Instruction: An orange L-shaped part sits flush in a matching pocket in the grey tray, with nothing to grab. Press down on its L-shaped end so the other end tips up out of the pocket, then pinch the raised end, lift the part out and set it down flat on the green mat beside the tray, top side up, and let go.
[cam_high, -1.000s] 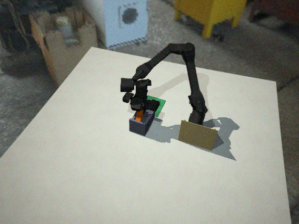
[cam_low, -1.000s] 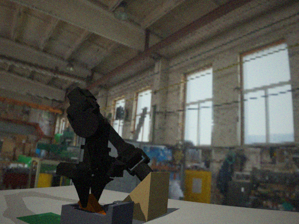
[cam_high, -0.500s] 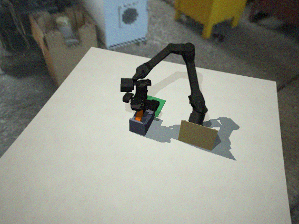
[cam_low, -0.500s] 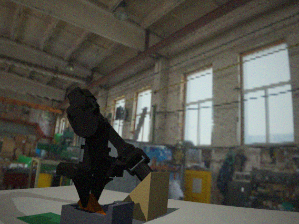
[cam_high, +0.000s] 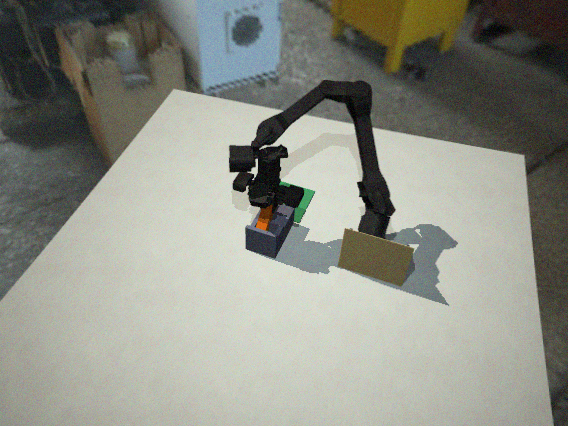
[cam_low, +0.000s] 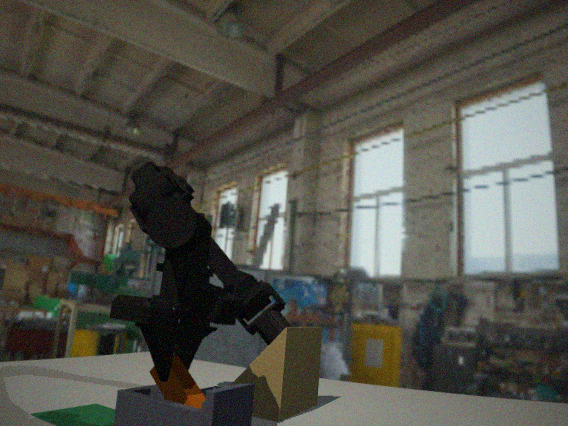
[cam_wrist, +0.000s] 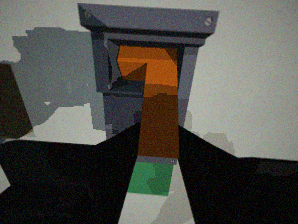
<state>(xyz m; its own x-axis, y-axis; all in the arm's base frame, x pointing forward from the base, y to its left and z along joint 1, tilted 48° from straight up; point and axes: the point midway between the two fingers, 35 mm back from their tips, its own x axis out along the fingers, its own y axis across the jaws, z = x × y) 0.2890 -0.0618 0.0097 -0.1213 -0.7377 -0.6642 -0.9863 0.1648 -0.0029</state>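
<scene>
Now: gripper tip 3 cm past the green mat, 14 cm to the left of it and 10 cm above it. From my gripper tip the other things lie so: orange L-shaped part: 1 cm behind, 4 cm to the left, 3 cm below.
</scene>
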